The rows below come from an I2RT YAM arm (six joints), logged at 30 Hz.
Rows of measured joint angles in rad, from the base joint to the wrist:
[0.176, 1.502, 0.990, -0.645, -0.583, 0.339]
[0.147, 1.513, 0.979, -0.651, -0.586, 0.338]
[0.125, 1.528, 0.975, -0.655, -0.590, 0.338]
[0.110, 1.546, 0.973, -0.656, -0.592, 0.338]
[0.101, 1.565, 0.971, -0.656, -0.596, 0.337]
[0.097, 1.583, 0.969, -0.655, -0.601, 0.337]
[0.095, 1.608, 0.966, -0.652, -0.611, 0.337]
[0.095, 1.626, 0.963, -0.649, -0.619, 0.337]
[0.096, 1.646, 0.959, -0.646, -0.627, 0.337]
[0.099, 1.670, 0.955, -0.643, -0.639, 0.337]
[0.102, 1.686, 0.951, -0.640, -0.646, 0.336]
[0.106, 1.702, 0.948, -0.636, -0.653, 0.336]
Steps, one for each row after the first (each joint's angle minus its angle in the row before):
[-0.029, 0.011, -0.011, -0.006, -0.003, -0.001]
[-0.022, 0.015, -0.004, -0.004, -0.004, 0.000]
[-0.015, 0.018, -0.002, -0.001, -0.002, 0.000]
[-0.009, 0.019, -0.002, 0.000, -0.004, -0.001]
[-0.004, 0.018, -0.002, 0.001, -0.005, 0.000]
[-0.002, 0.025, -0.003, 0.003, -0.010, 0.000]
[0.000, 0.018, -0.003, 0.003, -0.008, 0.000]
[0.001, 0.020, -0.004, 0.003, -0.008, 0.000]
[0.003, 0.024, -0.004, 0.003, -0.012, 0.000]
[0.003, 0.016, -0.004, 0.003, -0.007, -0.001]
[0.004, 0.016, -0.003, 0.004, -0.007, 0.000]

